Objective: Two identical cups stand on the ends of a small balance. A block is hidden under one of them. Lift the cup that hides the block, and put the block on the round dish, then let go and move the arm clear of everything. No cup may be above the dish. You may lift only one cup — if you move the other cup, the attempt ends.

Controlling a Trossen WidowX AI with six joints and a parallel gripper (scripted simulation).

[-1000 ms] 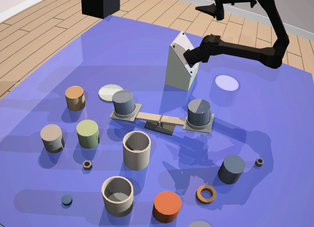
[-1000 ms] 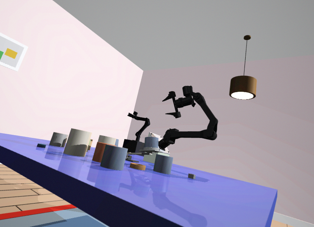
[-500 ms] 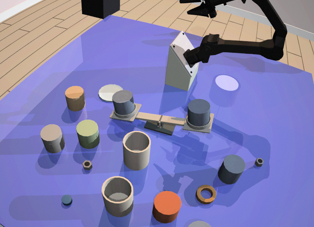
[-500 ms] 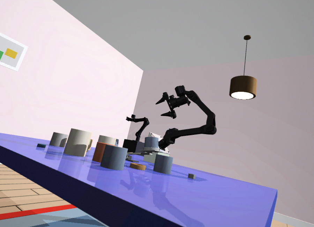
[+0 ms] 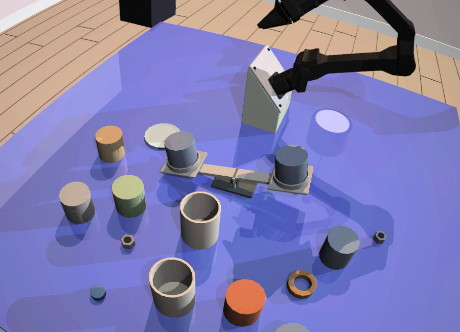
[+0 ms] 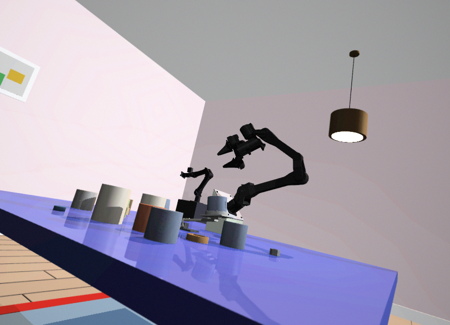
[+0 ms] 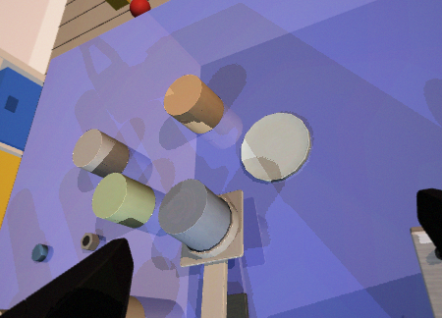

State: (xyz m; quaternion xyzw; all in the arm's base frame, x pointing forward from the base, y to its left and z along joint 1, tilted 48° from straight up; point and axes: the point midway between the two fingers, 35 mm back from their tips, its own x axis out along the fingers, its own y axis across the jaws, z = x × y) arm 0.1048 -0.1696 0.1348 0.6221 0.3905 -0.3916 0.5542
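Now: gripper tip 280 mm above the pale green block, 210 mm short of it and 70 mm to the left of it. From my gripper tip the other things lie so: round dish: 320 mm below, 180 mm to the right, 140 mm ahead.
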